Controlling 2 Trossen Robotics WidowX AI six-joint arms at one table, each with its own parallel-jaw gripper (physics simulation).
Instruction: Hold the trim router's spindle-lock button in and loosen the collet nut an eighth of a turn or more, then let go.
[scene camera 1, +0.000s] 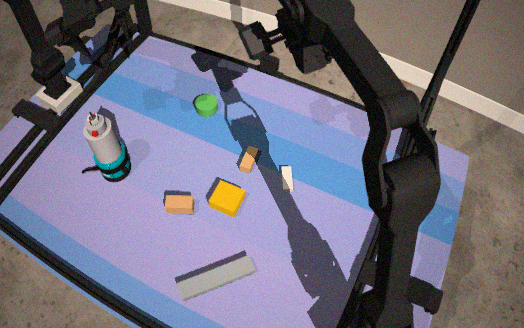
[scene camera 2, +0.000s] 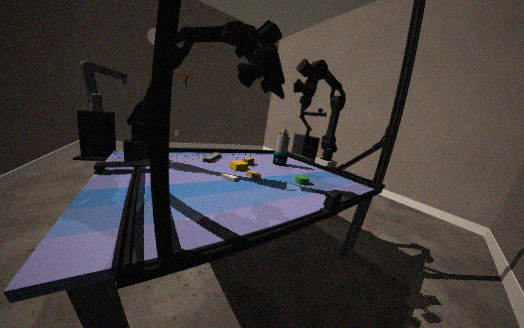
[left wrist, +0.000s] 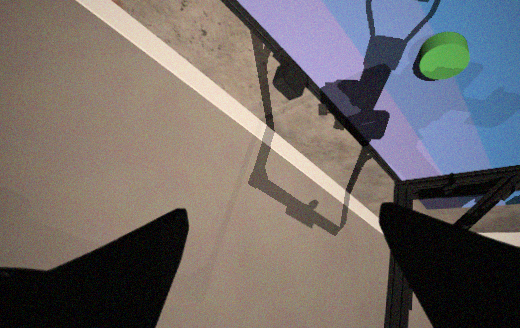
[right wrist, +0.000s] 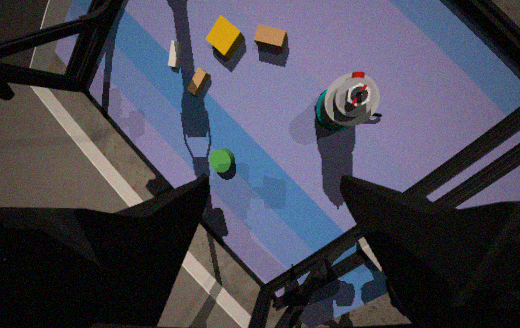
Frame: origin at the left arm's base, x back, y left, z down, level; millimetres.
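Seen in the pictures: left gripper, fingertip midpoint: (scene camera 2: 283, 91) (left wrist: 283, 215); right gripper, fingertip midpoint: (scene camera 1: 109, 47) (scene camera 2: 302, 110) (right wrist: 274, 183); left arm's base, link origin: (scene camera 2: 140, 140); right arm's base, link origin: (scene camera 1: 57, 88) (scene camera 2: 326, 159).
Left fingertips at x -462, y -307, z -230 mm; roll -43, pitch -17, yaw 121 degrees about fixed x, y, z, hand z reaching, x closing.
Pixels of each thing's middle, then the offset from my left fingertips to it.
- trim router, body centre: (right wrist: 343, 105) (scene camera 1: 104, 142) (scene camera 2: 282, 145) dx -221, dy +352, dz +207 mm
- green disc, body centre: (left wrist: 443, 56) (right wrist: 222, 160) (scene camera 1: 206, 105) (scene camera 2: 301, 179) dx -183, dy +71, dz +301 mm
- yellow block, body centre: (scene camera 1: 227, 198) (right wrist: 225, 38) (scene camera 2: 238, 165) dx +44, dy +236, dz +300 mm
- white block, body centre: (scene camera 1: 286, 178) (right wrist: 174, 54) (scene camera 2: 229, 177) dx +109, dy +105, dz +308 mm
- grey bar, body centre: (scene camera 1: 216, 278) (scene camera 2: 212, 157) dx +149, dy +385, dz +305 mm
The trim router (scene camera 1: 106, 147) (scene camera 2: 282, 143) (right wrist: 341, 111) stands upright on the table, grey body above a teal and black lower part. Its red spindle-lock button (scene camera 1: 95, 133) (right wrist: 358, 75) shows on the side near the top. The pale collet nut (right wrist: 351, 94), crossed by a red line, faces up. My right gripper (right wrist: 274, 183) is open and empty, high above the table; the router shows beyond its fingertips in the right wrist view. My left gripper (left wrist: 283, 215) is open and empty, raised well away from the router, which does not show in the left wrist view.
A green disc (scene camera 1: 206, 105) (scene camera 2: 301, 179) (left wrist: 444, 56) (right wrist: 221, 160), yellow block (scene camera 1: 227, 198) (right wrist: 224, 36), two orange blocks (scene camera 1: 179, 204) (right wrist: 199, 82), white block (scene camera 1: 286, 178) and grey bar (scene camera 1: 216, 278) lie on the table. Black frame rails edge it, with posts rising at corners.
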